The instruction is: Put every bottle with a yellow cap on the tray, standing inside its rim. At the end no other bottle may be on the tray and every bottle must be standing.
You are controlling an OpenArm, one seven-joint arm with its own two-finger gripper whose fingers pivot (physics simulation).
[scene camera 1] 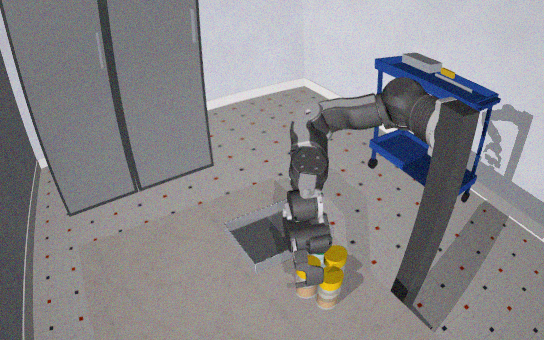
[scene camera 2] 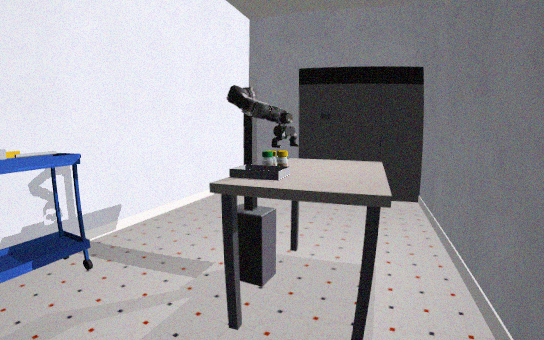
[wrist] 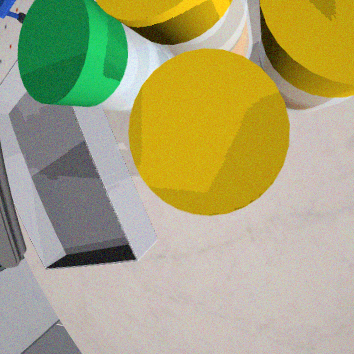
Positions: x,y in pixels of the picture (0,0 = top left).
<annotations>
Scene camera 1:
my gripper: 301,259
grey tray: 257,235
yellow-capped bottle: 327,296
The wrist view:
grey tray: 74,195
green-capped bottle: 80,60
</annotations>
